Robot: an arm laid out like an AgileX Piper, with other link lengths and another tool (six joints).
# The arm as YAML. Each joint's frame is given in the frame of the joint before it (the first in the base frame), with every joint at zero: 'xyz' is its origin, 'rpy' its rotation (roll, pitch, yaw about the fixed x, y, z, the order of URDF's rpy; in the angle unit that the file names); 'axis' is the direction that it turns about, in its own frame. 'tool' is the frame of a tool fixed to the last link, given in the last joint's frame.
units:
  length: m
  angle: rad
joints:
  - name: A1
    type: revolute
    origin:
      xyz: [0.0, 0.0, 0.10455]
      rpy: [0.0, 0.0, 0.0]
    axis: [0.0, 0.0, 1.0]
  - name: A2
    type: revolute
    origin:
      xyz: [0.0, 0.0, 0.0]
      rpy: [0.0, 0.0, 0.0]
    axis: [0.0, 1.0, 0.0]
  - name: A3
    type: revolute
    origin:
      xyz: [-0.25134, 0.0, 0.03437]
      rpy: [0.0, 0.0, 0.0]
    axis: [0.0, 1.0, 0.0]
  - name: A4
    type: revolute
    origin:
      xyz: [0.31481, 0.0, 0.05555]
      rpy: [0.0, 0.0, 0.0]
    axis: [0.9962, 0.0, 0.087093]
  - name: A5
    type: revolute
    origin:
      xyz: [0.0, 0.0, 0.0]
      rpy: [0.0, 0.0, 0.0]
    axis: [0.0, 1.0, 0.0]
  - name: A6
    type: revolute
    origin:
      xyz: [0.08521, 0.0, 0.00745]
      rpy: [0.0, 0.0, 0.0]
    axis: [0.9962, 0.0, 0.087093]
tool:
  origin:
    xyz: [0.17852, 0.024, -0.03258]
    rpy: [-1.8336, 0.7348, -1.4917]
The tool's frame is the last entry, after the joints.
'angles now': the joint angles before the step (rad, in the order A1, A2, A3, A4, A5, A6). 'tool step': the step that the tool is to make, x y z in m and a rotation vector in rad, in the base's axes. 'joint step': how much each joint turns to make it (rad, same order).
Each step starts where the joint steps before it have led.
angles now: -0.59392 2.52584 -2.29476 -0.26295 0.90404 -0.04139
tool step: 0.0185 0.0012 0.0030 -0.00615 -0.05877 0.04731
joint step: 0.00001 0.00212 -0.00043 0.05158 -0.06429 -0.04799
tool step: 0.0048 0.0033 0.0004 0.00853 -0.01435 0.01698
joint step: -0.00003 -0.00034 0.00042 0.02810 -0.01079 -0.02327
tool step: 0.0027 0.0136 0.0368 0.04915 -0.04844 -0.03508
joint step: -0.00004 -0.06756 -0.00021 0.05546 0.05865 0.02430
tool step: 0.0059 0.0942 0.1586 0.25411 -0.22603 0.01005
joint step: 0.00012 -0.28067 0.00066 0.32699 0.23059 0.02276
